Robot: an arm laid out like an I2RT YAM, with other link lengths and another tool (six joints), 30 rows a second.
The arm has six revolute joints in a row. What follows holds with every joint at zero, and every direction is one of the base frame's. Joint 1 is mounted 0.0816 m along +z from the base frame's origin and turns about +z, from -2.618 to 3.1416 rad. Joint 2 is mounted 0.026 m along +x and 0.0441 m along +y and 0.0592 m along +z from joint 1 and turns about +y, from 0 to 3.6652 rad. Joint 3 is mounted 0.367 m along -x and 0.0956 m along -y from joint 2 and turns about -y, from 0 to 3.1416 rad. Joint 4 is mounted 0.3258 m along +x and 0.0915 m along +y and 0.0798 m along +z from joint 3 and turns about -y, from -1.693 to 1.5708 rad. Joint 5 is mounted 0.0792 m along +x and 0.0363 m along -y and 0.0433 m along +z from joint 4 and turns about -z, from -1.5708 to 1.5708 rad. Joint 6 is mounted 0.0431 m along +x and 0.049 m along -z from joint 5 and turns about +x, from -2.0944 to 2.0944 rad. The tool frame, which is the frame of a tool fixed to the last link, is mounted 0.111 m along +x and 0.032 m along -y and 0.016 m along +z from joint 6; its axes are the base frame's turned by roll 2.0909, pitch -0.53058 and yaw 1.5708 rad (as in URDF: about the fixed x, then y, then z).
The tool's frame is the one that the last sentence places.
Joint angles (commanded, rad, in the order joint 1, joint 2, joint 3, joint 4, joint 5, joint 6), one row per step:
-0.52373, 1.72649, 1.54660, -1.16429, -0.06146, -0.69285
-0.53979, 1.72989, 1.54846, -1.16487, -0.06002, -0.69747
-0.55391, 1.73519, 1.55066, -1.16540, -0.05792, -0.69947
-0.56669, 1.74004, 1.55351, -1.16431, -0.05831, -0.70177
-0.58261, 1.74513, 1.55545, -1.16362, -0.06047, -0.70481
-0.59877, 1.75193, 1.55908, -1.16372, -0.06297, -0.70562
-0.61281, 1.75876, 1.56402, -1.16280, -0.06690, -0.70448
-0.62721, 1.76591, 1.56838, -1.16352, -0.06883, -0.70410
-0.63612, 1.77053, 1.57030, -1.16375, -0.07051, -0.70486
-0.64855, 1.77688, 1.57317, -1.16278, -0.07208, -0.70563
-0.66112, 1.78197, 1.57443, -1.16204, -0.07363, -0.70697
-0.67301, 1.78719, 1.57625, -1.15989, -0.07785, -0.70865
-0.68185, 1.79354, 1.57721, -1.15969, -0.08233, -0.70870
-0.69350, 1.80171, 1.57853, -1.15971, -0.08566, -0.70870
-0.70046, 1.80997, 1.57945, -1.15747, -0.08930, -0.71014
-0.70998, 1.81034, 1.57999, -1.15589, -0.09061, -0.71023
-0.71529, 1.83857, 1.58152, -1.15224, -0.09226, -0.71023
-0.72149, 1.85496, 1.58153, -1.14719, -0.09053, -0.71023
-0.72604, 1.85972, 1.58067, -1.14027, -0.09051, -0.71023
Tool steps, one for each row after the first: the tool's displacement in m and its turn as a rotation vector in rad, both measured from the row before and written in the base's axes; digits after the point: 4 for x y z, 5 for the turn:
-0.0034, -0.0074, -0.0008, -0.00117, 0.00282, -0.01189
-0.0028, -0.0068, -0.0016, -0.00030, 0.00429, -0.01264
-0.0020, -0.0061, -0.0010, 0.00031, 0.00072, -0.01045
-0.0029, -0.0071, -0.0016, 0.00246, 0.00113, -0.01249
-0.0028, -0.0074, -0.0018, 0.00368, 0.00141, -0.01483
-0.0019, -0.0066, -0.0012, 0.00395, -0.00147, -0.01432
-0.0026, -0.0068, -0.0017, 0.00366, 0.00174, -0.01437
-0.0016, -0.0041, -0.0015, 0.00290, 0.00144, -0.00782
-0.0022, -0.0059, -0.0018, 0.00258, 0.00114, -0.01136
-0.0028, -0.0056, -0.0019, 0.00281, 0.00161, -0.01095
-0.0020, -0.0053, -0.0016, 0.00368, -0.00147, -0.00941
-0.0015, -0.0037, -0.0027, 0.00667, 0.00129, -0.00791
-0.0024, -0.0052, -0.0035, 0.00689, 0.00323, -0.01102
-0.0005, -0.0035, -0.0035, 0.00573, 0.00169, -0.00488
-0.0026, -0.0040, 0.0001, -0.00017, -0.00216, -0.00919
0.0020, -0.0050, -0.0131, 0.01630, 0.01638, -0.00503
0.0000, -0.0047, -0.0078, 0.00617, 0.00965, -0.00647
-0.0002, -0.0031, -0.0023, -0.00088, -0.00096, -0.00455

